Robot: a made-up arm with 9 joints. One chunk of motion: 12 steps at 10 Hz.
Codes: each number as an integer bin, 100 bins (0 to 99) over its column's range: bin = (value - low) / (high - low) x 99, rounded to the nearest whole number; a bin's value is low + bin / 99 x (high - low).
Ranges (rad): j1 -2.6..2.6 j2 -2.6..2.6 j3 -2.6..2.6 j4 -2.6..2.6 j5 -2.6..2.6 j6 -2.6..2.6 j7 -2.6..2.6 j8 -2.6..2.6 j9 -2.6..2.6
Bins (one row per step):
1: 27 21 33 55 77 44 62 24 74
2: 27 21 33 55 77 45 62 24 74
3: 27 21 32 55 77 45 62 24 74
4: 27 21 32 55 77 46 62 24 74
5: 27 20 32 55 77 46 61 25 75
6: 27 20 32 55 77 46 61 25 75
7: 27 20 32 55 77 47 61 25 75
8: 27 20 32 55 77 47 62 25 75
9: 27 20 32 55 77 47 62 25 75
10: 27 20 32 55 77 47 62 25 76
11: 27 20 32 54 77 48 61 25 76
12: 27 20 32 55 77 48 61 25 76
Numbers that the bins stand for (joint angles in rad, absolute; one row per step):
1: -1.1818 -1.4970 -0.8667 0.2889 1.4444 -0.2889 0.6566 -1.3394 1.2869
2: -1.1818 -1.4970 -0.8667 0.2889 1.4444 -0.2364 0.6566 -1.3394 1.2869
3: -1.1818 -1.4970 -0.9192 0.2889 1.4444 -0.2364 0.6566 -1.3394 1.2869
4: -1.1818 -1.4970 -0.9192 0.2889 1.4444 -0.1838 0.6566 -1.3394 1.2869
5: -1.1818 -1.5495 -0.9192 0.2889 1.4444 -0.1838 0.6040 -1.2869 1.3394
6: -1.1818 -1.5495 -0.9192 0.2889 1.4444 -0.1838 0.6040 -1.2869 1.3394
7: -1.1818 -1.5495 -0.9192 0.2889 1.4444 -0.1313 0.6040 -1.2869 1.3394
8: -1.1818 -1.5495 -0.9192 0.2889 1.4444 -0.1313 0.6566 -1.2869 1.3394
9: -1.1818 -1.5495 -0.9192 0.2889 1.4444 -0.1313 0.6566 -1.2869 1.3394
10: -1.1818 -1.5495 -0.9192 0.2889 1.4444 -0.1313 0.6566 -1.2869 1.3919
11: -1.1818 -1.5495 -0.9192 0.2364 1.4444 -0.0788 0.6040 -1.2869 1.3919
12: -1.1818 -1.5495 -0.9192 0.2889 1.4444 -0.0788 0.6040 -1.2869 1.3919

